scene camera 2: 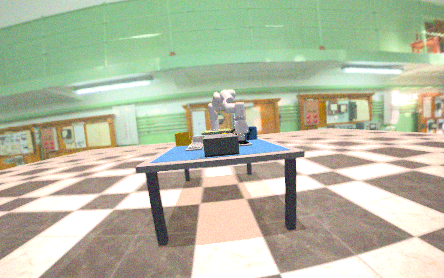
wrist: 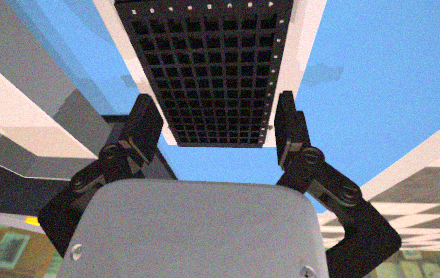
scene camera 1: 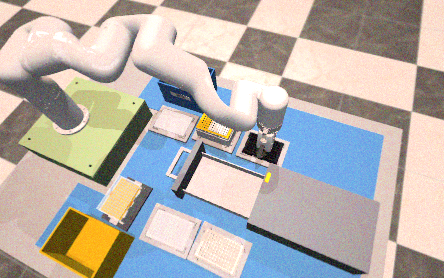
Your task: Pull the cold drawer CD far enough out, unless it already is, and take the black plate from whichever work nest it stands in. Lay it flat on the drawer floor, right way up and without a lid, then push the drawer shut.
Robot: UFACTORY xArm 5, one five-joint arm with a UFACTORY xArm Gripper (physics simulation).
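Places are measured from the arm's base along level axes (x ahead, y left, z up), in centimetres.
Where they show: gripper, fingertip midpoint: (scene camera 2: 242, 141) (wrist: 214, 106) (scene camera 1: 264, 146); arm's base, origin of the base link: (scene camera 2: 215, 130) (scene camera 1: 72, 120).
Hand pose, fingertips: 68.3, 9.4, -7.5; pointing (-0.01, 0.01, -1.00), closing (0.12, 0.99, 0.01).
Each offset is from my fingertips to the top centre of the thing, as dx, dy, dz. "pt": to the spot under its first point.
The black plate @[-0.5, +0.0, -0.2] (scene camera 1: 249, 146) (wrist: 210, 65) lies flat, grid side up and with no lid showing, in a pale work nest (scene camera 1: 285, 148) (wrist: 303, 45) beside the drawer. My gripper (scene camera 1: 263, 152) (wrist: 214, 106) is open and empty, pointing down over the plate. In the wrist view its two fingers stand on either side of the plate's far-end width, apart from its long edges; their exact height is hard to tell. The drawer @[pt -9.9, -16.7, -1.0] (scene camera 1: 225, 185) is pulled well out of the grey cabinet (scene camera 1: 320, 215) (scene camera 2: 221, 146), and its pale floor is bare. Its CD label cannot be read.
A yellow rack @[-18.1, +2.8, +4.9] (scene camera 1: 215, 127) stands in the neighbouring nest, with a blue bin @[-33.9, +17.9, +9.2] (scene camera 1: 179, 96) behind. Pale plates @[-22.9, -34.7, -0.2] (scene camera 1: 172, 230) @[-6.3, -36.7, -0.2] (scene camera 1: 217, 250) sit in nests across the drawer. A yellowish plate @[-40.4, -30.2, +5.0] (scene camera 1: 121, 198) and an orange bin @[-43.1, -45.2, +9.2] (scene camera 1: 92, 245) stand beyond the drawer handle @[pt -27.7, -15.9, +4.8] (scene camera 1: 172, 164).
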